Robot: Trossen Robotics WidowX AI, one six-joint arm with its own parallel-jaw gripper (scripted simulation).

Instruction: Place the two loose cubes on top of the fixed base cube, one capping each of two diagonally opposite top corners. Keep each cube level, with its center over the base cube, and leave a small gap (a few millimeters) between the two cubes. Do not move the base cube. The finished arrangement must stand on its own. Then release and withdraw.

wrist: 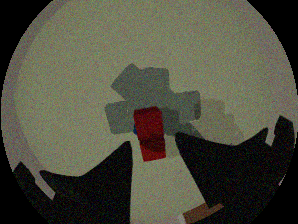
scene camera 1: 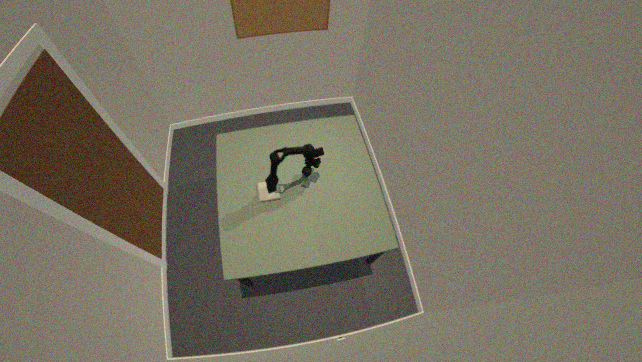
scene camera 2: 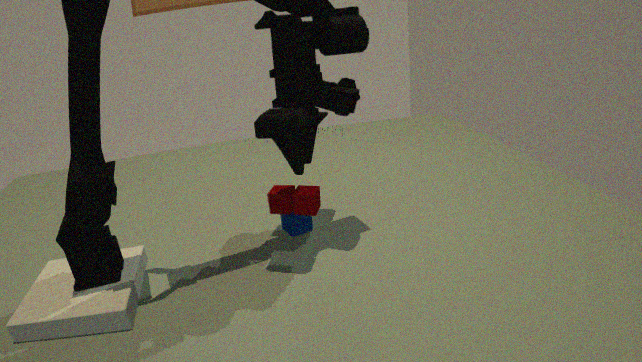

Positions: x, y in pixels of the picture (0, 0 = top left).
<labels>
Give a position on a red cube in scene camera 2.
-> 280, 200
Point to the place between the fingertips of my gripper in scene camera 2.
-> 303, 168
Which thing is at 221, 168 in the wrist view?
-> My gripper.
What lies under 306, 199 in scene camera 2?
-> A red cube.
</labels>
